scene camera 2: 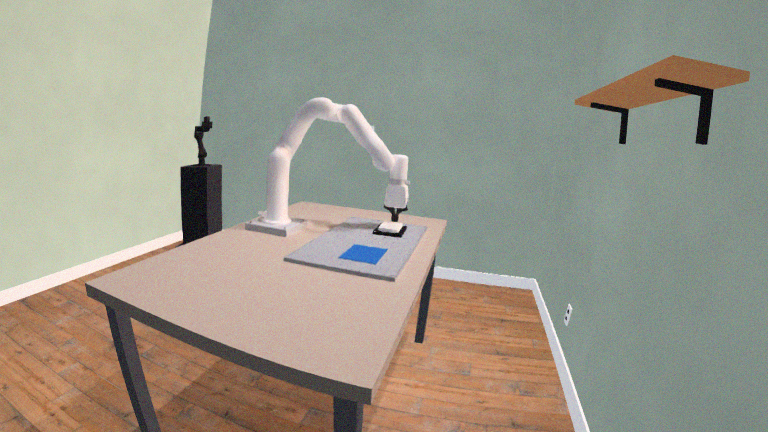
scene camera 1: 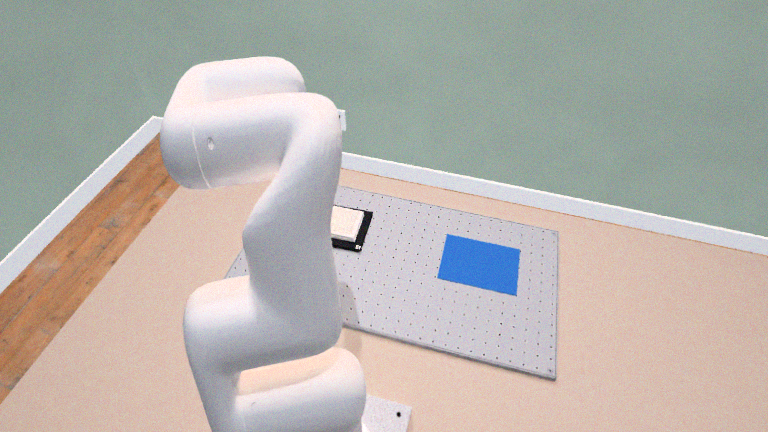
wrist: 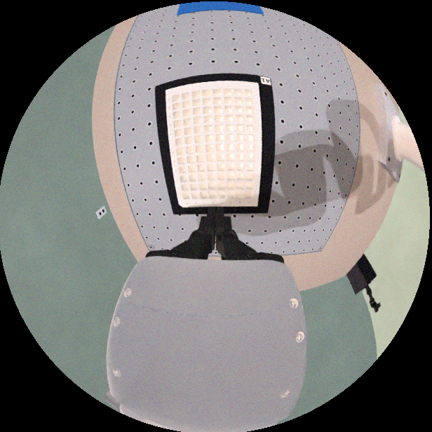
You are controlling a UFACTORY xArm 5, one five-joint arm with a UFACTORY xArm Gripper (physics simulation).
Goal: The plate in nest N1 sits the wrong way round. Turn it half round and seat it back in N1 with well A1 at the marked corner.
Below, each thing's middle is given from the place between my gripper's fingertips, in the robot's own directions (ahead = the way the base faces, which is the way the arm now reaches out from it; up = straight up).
I see my gripper 20 mm past the white well plate point(scene camera 1: 345, 223) and 80 mm to the left of it. The rest, counted from my hand: flat blue rectangle point(scene camera 1: 471, 262) 100 mm behind, 410 mm to the right, 20 mm below; then black nest point(wrist: 161, 122) 20 mm behind, 80 mm to the right, 20 mm below.
